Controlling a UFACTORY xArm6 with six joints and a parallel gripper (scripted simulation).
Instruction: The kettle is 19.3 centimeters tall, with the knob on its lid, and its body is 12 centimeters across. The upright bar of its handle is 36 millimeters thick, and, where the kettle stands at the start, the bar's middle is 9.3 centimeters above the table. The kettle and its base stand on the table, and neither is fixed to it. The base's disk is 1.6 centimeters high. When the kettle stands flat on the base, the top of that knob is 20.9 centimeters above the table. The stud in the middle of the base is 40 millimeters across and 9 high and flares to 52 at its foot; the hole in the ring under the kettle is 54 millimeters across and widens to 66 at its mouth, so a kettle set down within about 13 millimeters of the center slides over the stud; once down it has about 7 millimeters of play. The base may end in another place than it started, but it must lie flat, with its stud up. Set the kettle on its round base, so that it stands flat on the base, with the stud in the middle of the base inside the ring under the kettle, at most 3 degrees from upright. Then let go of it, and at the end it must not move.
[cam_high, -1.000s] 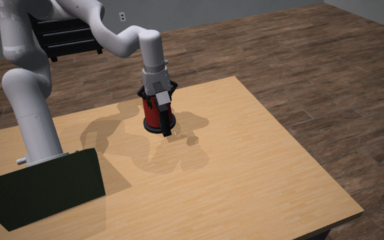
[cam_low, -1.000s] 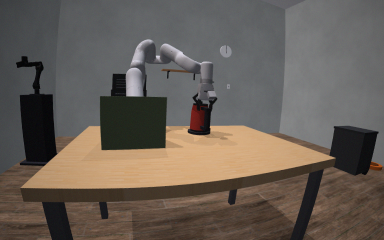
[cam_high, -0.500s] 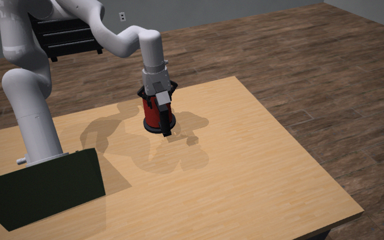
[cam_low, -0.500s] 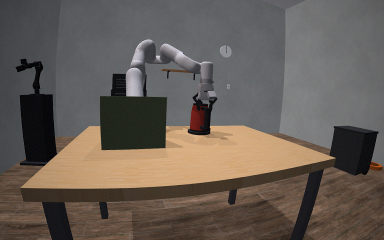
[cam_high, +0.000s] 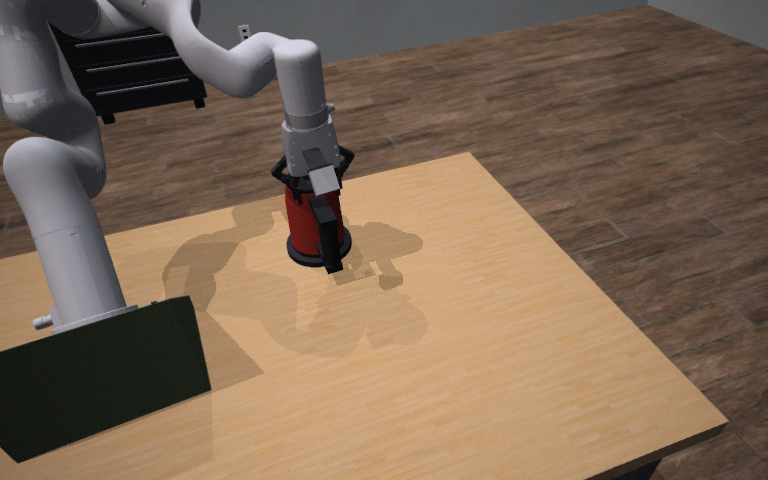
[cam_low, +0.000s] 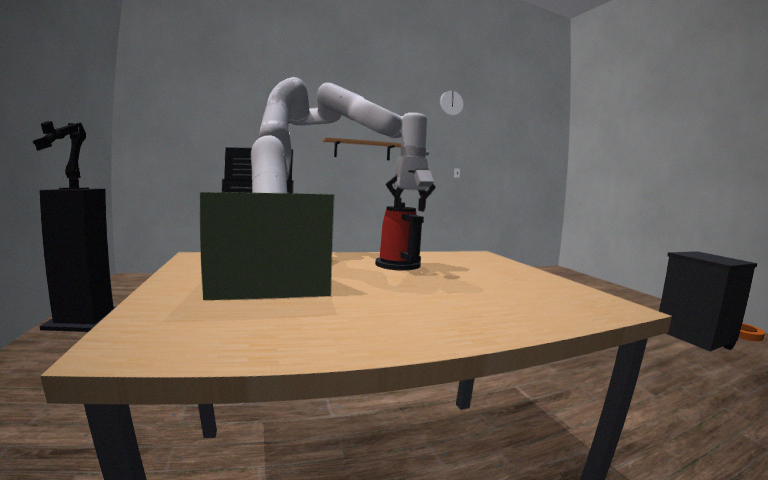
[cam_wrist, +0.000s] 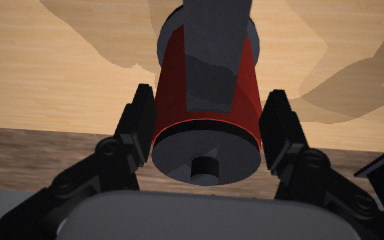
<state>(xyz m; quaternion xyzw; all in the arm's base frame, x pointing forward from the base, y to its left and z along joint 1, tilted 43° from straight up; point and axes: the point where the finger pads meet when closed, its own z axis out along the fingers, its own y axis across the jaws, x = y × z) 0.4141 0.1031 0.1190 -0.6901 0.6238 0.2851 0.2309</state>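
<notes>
Right now my hand is 90 mm above the red kettle and 40 mm to the right of it. Also, from my hand: round black base (190 mm below, 70 mm to the left).
</notes>
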